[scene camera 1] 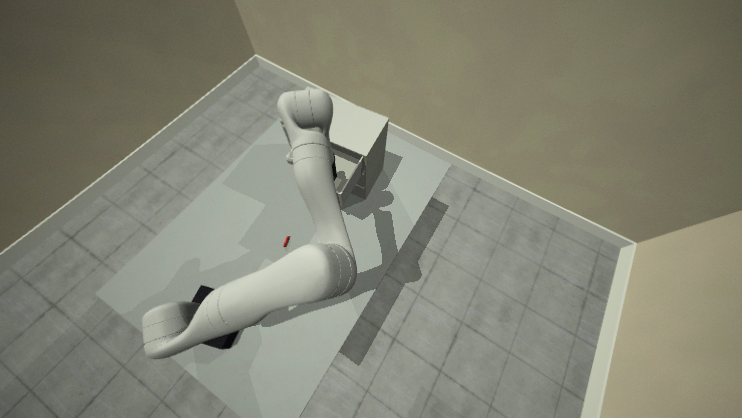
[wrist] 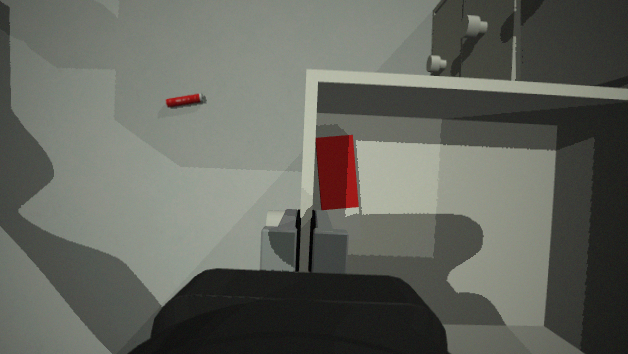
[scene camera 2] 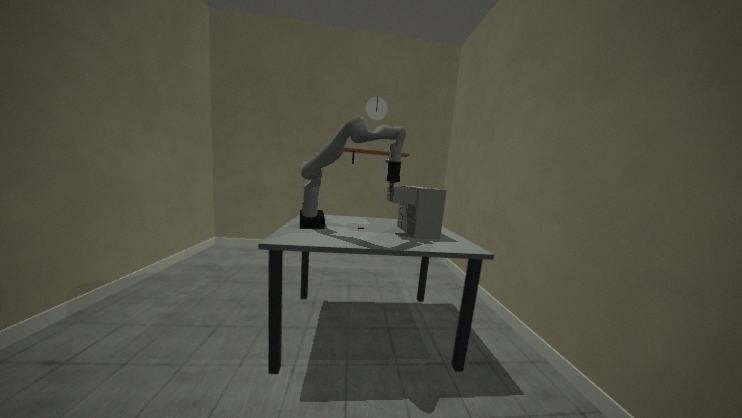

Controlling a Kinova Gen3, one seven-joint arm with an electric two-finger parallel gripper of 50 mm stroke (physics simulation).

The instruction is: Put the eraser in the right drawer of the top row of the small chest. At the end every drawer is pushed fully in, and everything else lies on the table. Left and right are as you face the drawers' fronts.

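Frame: origin at the arm's base, x ahead, y left, z up, level; metres.
Where they show: gripper, between the fingertips: (wrist: 305,231) (scene camera 2: 390,192); arm's base, origin of its link: (scene camera 2: 310,214).
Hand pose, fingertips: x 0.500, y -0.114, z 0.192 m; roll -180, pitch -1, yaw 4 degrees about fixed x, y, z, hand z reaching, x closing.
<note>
Each offset is from my fingertips to the centre of the thing. "spot": to the spot under its first point.
The small chest {dy +0.093, dx +0.234, dz -0.115 m} (scene camera 1: 360,124) (scene camera 2: 430,212) stands at the table's far end. The right drawer of its top row {spot: dy -0.069, dx +0.089, dz -0.020 m} (scene camera 1: 354,180) (scene camera 2: 405,195) (wrist: 450,81) is pulled out. The eraser {dy +0.022, dx +0.018, dz -0.050 m} (wrist: 334,172), a block with a red sleeve, lies slightly askew inside it, close behind the front wall. My gripper (scene camera 2: 390,197) (wrist: 305,231) points down and is shut on the drawer's front wall, one finger outside and one inside, beside the eraser. In scene camera 1 the arm hides the fingers, and the eraser cannot be made out there.
A small red battery-like cylinder {dy +0.100, dx -0.158, dz -0.265 m} (scene camera 1: 286,241) (scene camera 2: 360,228) (wrist: 184,100) lies on the table (scene camera 1: 306,358) (scene camera 2: 373,250), between the arm's black base (scene camera 2: 312,220) and the chest. Lower drawer knobs {spot: dy +0.163, dx +0.121, dz -0.109 m} (wrist: 474,26) {spot: dy +0.161, dx +0.125, dz -0.211 m} (wrist: 435,64) stick out of the chest's front in the wrist view.
</note>
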